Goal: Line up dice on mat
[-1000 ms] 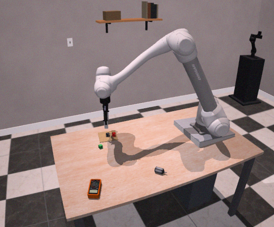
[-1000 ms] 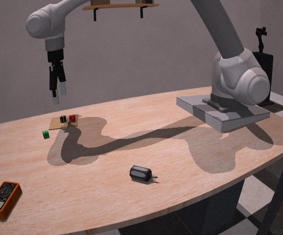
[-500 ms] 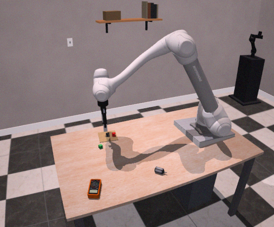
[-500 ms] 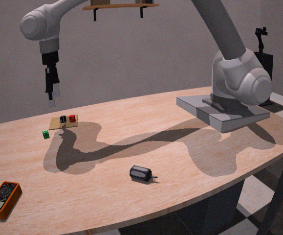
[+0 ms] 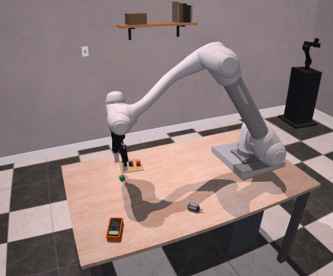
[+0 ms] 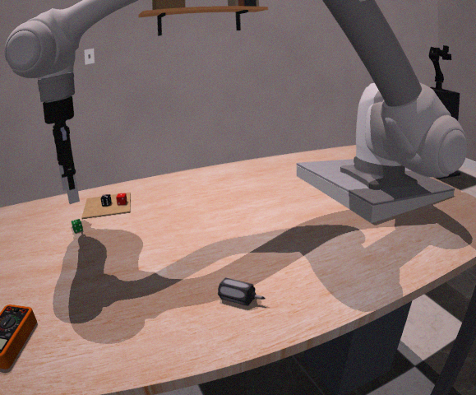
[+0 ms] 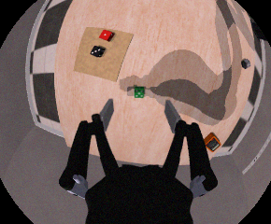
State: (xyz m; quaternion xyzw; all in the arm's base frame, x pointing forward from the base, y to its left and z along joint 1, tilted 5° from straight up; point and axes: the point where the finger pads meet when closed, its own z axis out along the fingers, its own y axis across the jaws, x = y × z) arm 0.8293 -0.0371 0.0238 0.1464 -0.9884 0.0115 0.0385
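Now: the green die 10 cm below my hand. Also, from my hand: black die: 13 cm to the right, 10 cm below, 8 cm behind; tan mat: 13 cm to the right, 11 cm below, 8 cm behind; red die: 12 cm to the right, 12 cm behind, 10 cm below.
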